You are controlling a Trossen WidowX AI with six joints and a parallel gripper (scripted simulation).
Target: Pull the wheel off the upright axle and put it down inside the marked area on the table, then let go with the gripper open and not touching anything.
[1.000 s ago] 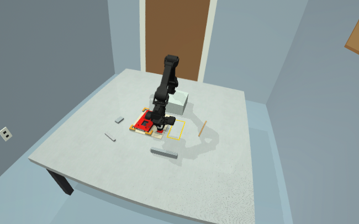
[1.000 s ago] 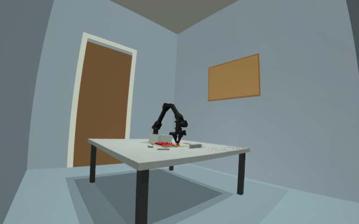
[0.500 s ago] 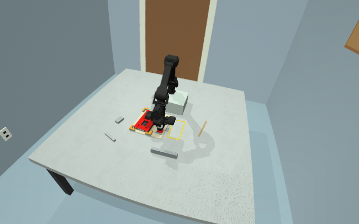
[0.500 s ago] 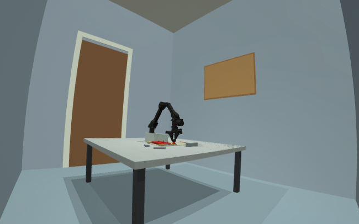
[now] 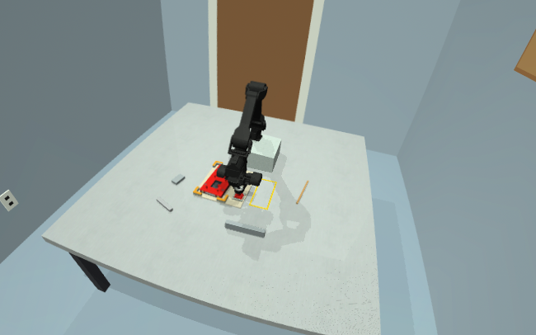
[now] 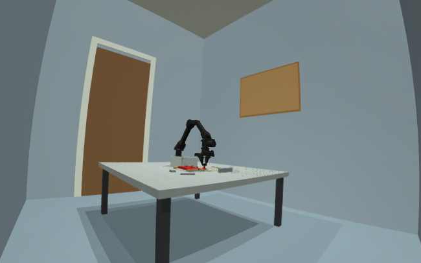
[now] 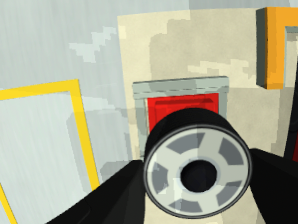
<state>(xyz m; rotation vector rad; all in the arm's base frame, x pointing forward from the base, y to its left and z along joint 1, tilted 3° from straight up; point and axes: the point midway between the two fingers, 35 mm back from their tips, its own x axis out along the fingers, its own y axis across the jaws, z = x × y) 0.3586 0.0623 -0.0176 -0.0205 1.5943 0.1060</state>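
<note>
My gripper tip is 1 cm above the upright axle. Also, from my gripper tip: wheel: right at my gripper tip.
</note>
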